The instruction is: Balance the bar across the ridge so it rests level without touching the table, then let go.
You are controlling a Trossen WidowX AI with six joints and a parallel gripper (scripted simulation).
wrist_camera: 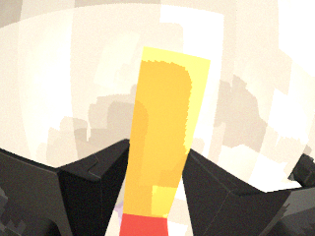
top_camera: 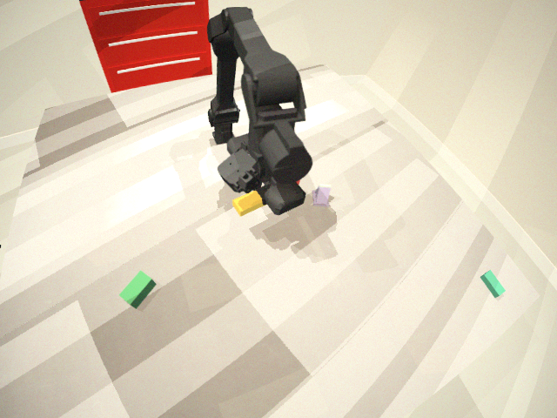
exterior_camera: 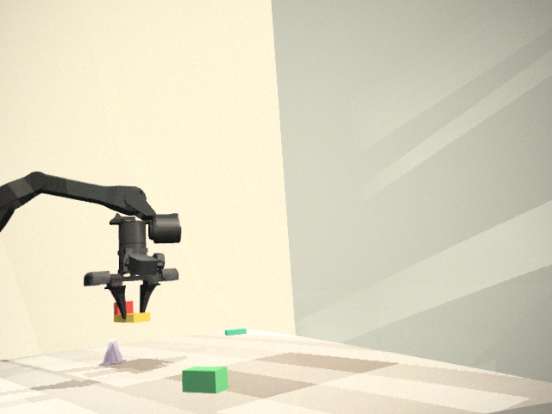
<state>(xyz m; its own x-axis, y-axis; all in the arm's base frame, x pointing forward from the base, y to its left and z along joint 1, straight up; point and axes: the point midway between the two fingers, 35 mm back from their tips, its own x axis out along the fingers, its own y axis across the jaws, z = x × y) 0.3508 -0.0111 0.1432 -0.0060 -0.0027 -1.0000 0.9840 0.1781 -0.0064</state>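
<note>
Right now my gripper tip is 4 cm to the right of the bar, 1 cm below it and 1 cm past it. Also, from my gripper tip: green block: 30 cm to the right, 9 cm below, 7 cm ahead.
</note>
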